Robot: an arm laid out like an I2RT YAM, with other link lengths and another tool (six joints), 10 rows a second.
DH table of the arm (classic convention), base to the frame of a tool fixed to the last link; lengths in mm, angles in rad. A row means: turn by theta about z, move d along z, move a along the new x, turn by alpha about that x. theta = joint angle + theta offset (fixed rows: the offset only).
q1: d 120.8; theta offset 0; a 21.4; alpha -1.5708
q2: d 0; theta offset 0; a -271.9; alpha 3.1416
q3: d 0; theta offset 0.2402; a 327.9; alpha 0
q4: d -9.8; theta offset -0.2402; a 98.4; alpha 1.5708
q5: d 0; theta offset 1.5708; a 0; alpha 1.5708
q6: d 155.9; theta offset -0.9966; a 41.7; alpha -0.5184
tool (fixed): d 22.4; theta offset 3.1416; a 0; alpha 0
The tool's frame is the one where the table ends.
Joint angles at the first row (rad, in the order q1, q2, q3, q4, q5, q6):
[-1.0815, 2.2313, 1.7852, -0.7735, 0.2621, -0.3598]
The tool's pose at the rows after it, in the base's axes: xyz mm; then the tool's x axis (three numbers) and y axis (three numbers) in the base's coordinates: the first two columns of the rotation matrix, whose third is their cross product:
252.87 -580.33 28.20 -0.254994 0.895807 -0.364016 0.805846 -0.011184 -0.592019
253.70 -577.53 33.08 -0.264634 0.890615 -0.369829 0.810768 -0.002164 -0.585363
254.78 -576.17 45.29 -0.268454 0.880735 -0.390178 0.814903 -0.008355 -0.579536
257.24 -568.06 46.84 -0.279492 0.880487 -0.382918 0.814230 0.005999 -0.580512
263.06 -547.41 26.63 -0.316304 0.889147 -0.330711 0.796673 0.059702 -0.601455
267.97 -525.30 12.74 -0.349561 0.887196 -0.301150 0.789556 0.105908 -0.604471
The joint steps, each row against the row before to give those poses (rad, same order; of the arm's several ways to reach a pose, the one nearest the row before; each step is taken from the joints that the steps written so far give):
[0.0031, 0.0020, -0.0069, -0.0125, -0.0174, -0.0081]
[0.0000, -0.0234, -0.0222, 0.0093, -0.0097, -0.0119]
[0.0027, -0.0324, -0.0199, 0.0105, 0.0019, -0.0058]
[0.0085, -0.0211, -0.0229, -0.0052, -0.0038, -0.0024]
[0.0239, -0.0008, -0.0426, -0.0136, -0.0021, -0.0062]
[0.0218, -0.0312, -0.0775, 0.0186, -0.0130, -0.0102]

